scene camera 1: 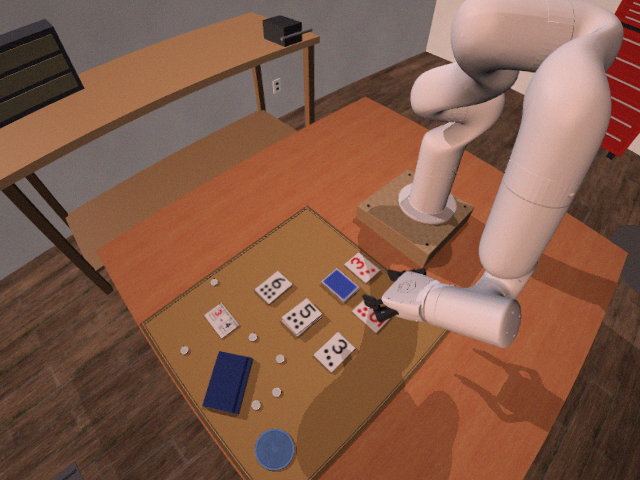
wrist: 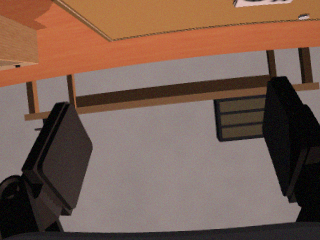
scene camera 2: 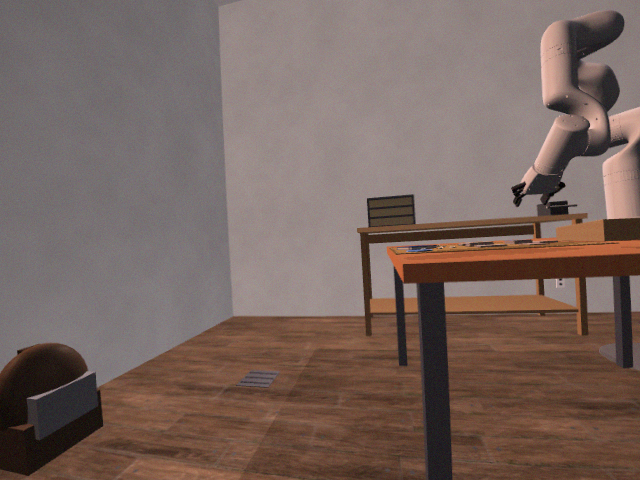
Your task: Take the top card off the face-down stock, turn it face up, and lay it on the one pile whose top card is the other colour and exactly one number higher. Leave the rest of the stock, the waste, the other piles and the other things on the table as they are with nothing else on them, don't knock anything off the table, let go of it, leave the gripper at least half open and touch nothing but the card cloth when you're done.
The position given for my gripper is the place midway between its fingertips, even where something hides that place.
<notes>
I see my gripper (scene camera 1: 377, 286) and a dark blue notebook (scene camera 1: 225, 392).
My gripper shows as well in the wrist view (wrist: 170, 114) and in scene camera 2 (scene camera 2: 529, 203). The wrist view misses the dark blue notebook: it is out of frame.
</notes>
